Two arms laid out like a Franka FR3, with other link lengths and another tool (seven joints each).
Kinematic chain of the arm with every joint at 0, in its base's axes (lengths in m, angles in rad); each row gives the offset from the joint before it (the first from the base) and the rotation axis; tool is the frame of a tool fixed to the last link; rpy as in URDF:
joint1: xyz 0 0 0.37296 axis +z
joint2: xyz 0 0 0 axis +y
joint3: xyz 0 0 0.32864 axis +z
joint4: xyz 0.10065 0 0 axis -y
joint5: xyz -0.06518 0 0.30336 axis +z
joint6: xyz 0 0 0 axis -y
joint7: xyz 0.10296 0 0 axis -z
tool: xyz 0.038 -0.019 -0.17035 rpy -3.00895 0 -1.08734
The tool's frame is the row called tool.
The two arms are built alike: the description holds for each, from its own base.
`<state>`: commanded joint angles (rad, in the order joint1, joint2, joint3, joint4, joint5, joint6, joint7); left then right.
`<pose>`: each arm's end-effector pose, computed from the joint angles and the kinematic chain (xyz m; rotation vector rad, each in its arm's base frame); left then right.
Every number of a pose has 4 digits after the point. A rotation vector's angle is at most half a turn.
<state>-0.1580 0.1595 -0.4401 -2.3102 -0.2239 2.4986 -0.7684 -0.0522 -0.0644 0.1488 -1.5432 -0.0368 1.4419 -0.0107</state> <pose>0.4528 -0.2909 0.3236 2.8553 -1.0881 0.0864 0.5101 0.0261 0.6254 -2.7177 1.4549 -0.0877</pose>
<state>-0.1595 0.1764 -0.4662 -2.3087 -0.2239 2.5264 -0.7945 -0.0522 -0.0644 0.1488 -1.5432 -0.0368 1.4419 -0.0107</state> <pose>0.4490 -0.3036 0.3207 2.8479 -1.0784 0.0977 0.5101 0.0261 0.6254 -2.7177 1.4549 -0.0877</pose>
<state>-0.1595 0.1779 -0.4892 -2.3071 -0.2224 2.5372 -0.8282 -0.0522 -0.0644 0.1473 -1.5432 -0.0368 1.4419 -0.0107</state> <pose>0.4443 -0.3133 0.3228 2.8490 -1.0602 0.1049 0.5102 0.0253 0.6254 -2.7166 1.4569 -0.0877</pose>
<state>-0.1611 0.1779 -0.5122 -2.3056 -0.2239 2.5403 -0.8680 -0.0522 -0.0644 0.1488 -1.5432 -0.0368 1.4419 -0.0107</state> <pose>0.4376 -0.3229 0.3244 2.8525 -1.0340 0.0998 0.5101 0.0261 0.6254 -2.7177 1.4549 -0.0877</pose>
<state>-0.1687 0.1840 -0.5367 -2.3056 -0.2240 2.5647 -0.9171 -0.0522 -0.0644 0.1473 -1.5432 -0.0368 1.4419 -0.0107</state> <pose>0.4308 -0.3360 0.3257 2.8539 -0.9997 0.1115 0.5102 0.0253 0.6254 -2.7166 1.4569 -0.0877</pose>
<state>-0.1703 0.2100 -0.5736 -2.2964 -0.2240 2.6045 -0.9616 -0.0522 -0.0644 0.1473 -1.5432 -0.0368 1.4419 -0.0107</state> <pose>0.4254 -0.3543 0.3243 2.8390 -0.9691 0.1283 0.5102 0.0253 0.6254 -2.7166 1.4569 -0.0877</pose>
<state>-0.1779 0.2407 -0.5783 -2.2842 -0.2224 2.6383 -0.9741 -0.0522 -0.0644 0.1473 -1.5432 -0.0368 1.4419 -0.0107</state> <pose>0.4283 -0.3629 0.3196 2.8261 -0.9510 0.1434 0.5102 0.0253 0.6254 -2.7166 1.4569 -0.0877</pose>
